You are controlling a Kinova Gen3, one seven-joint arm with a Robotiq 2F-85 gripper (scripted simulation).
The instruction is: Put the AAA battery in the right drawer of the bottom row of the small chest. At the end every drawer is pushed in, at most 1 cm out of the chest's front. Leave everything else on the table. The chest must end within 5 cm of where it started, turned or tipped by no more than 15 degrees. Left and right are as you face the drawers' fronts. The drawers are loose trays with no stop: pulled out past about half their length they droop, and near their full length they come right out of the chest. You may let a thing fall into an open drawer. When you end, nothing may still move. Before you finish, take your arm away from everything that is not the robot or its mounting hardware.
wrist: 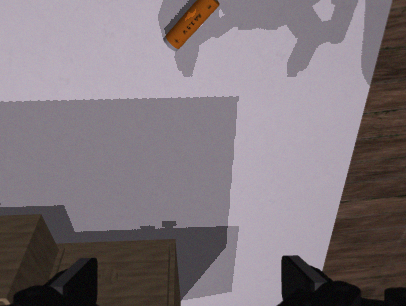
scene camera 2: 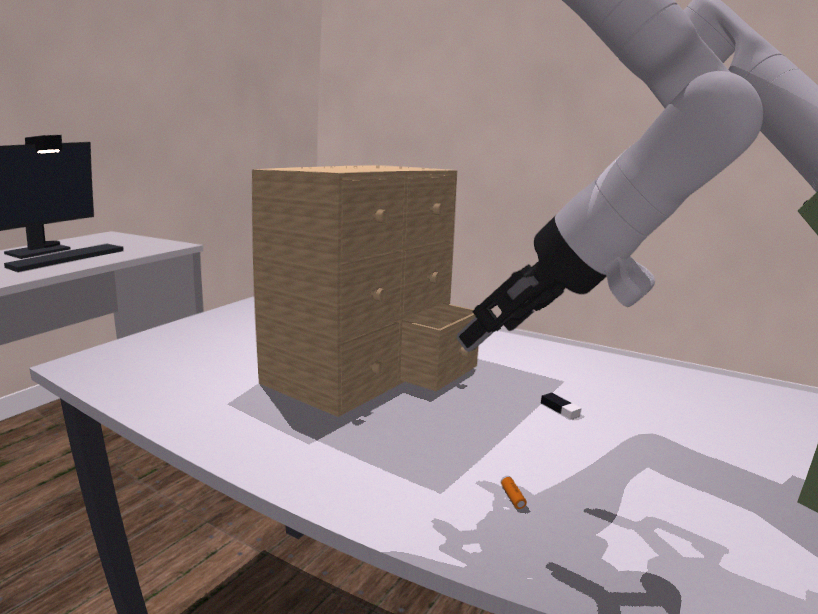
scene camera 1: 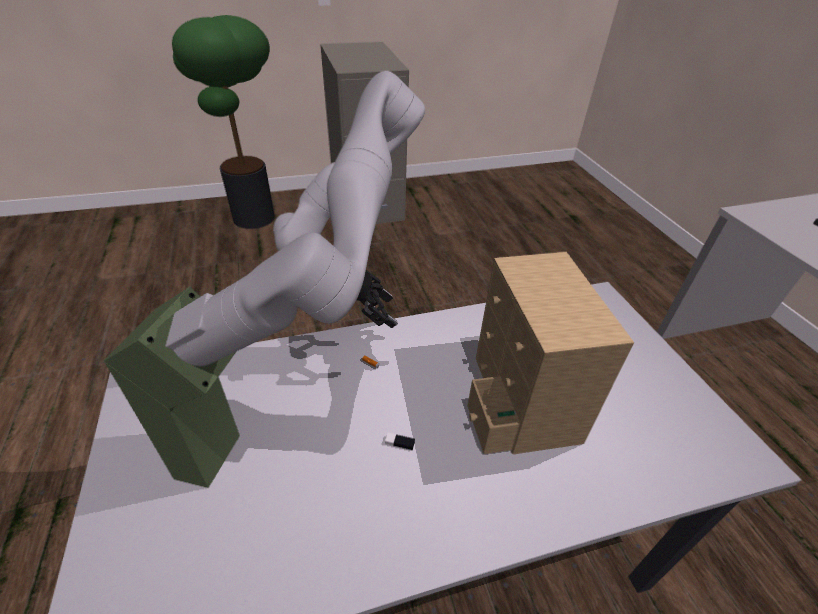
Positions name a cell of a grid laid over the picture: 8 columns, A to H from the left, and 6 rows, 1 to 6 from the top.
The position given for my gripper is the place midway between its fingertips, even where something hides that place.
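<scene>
My gripper is visible in scene camera 1 (D4), in scene camera 2 (E4) and in the wrist view (D6).
</scene>
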